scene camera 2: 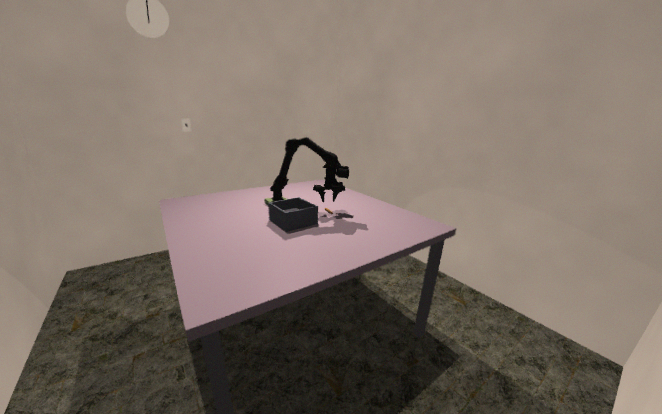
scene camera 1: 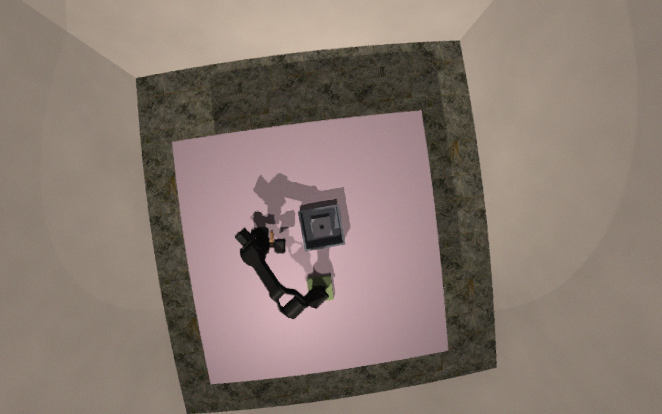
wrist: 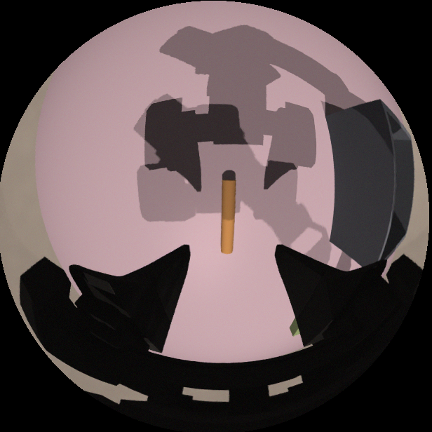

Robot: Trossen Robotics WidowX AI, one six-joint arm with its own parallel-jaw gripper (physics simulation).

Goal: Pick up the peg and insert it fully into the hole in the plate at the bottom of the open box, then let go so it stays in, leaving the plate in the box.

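Places are measured from the arm's base along level axes (x left, y ahead, z down), in centimetres.
Pixels of known places: gripper, fingertip midpoint: (scene camera 2: 328, 202) (scene camera 1: 269, 243); arm's base, link origin: (scene camera 2: 277, 199) (scene camera 1: 318, 292).
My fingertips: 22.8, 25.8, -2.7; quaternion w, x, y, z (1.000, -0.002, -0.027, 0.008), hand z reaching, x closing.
Observation:
Ahead of a thing's pixels: the offset from my fingertips to its middle, as dx, dy, dz. Level surfaces: height alone.
The orange peg @(-0.1, +0.9, +5.1) (scene camera 1: 271, 237) (scene camera 2: 328, 210) (wrist: 228, 205) lies on its side on the pink table, with its far end in shadow in the wrist view. My gripper (scene camera 2: 328, 201) (wrist: 233, 250) is open and empty above the peg, its fingertips apart on either side of the peg's near end as the wrist view looks down. In scene camera 2, a gap shows between the fingertips and the peg. The dark grey open box @(-25.2, +7.0, +1.0) (scene camera 1: 324, 246) (scene camera 2: 293, 218) (wrist: 361, 175) stands to the right of the gripper in the wrist view. The grey plate @(-25.2, +7.0, +2.4) (scene camera 1: 315, 231) lies inside it, with a small dark hole near its middle.
The pink table @(dz +5.8) (scene camera 1: 380, 280) (scene camera 2: 240, 260) (wrist: 100, 100) carries the box and the arm. The arm's green base pad (scene camera 1: 328, 293) (scene camera 2: 268, 202) (wrist: 295, 328) sits near the box. Shadows of the arm fall around the peg and beside the box.

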